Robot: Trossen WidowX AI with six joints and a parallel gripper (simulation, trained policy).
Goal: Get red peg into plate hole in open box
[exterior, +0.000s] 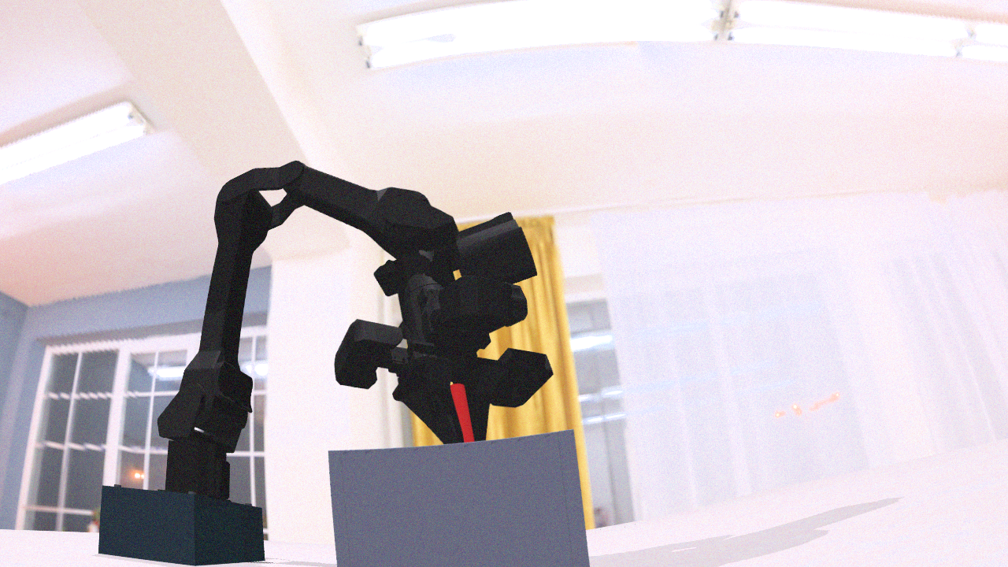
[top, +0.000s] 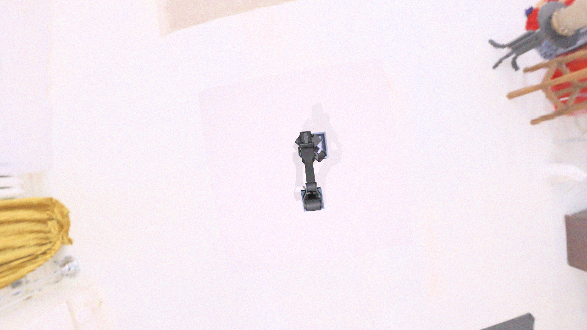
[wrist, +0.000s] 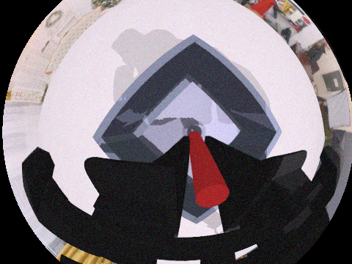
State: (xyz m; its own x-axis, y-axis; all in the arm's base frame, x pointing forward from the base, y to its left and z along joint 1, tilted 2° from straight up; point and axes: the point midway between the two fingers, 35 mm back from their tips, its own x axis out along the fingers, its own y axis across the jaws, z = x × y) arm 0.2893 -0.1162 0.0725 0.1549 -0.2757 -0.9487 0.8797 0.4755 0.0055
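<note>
Right now the red peg is 1 cm to the left of my gripper tip and 2 cm above it. From my gripper tip the other things lie so: grey-blue box: 1 cm to the right, 8 cm below.
</note>
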